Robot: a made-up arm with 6 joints. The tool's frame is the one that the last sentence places.
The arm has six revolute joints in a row. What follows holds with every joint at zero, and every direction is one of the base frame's.
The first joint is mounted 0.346 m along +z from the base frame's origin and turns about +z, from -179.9 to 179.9 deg.
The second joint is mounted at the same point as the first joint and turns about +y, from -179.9 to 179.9 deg.
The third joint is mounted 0.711 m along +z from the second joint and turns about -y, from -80 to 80 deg.
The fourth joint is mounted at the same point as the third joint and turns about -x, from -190 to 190 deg.
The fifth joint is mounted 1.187 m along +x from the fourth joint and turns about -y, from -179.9 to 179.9 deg.
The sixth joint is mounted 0.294 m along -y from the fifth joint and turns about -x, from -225 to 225 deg.
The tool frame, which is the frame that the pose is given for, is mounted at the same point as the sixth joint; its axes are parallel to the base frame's.
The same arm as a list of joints. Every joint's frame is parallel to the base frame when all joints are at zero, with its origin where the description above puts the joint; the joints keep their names.
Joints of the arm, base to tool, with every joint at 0 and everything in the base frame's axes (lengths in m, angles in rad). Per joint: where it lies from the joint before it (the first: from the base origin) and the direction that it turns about. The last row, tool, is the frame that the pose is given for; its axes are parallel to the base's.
joint 1: axis +z offset 0 0 0.346
joint 2: axis +y offset 0 0 0
joint 3: axis -y offset 0 0 0.711
joint 4: axis -x offset 0 0 0
joint 5: axis -y offset 1.187 0 0
joint 6: axis -x offset 0 -0.294 0
tool: offset 0 0 0
Joint limits (rad, base to tool): -3.1398..3.1398 -3.1398..3.1398 -1.3963..1.3963 -3.3161..3.3161 -3.1398..3.1398 -3.927..3.927

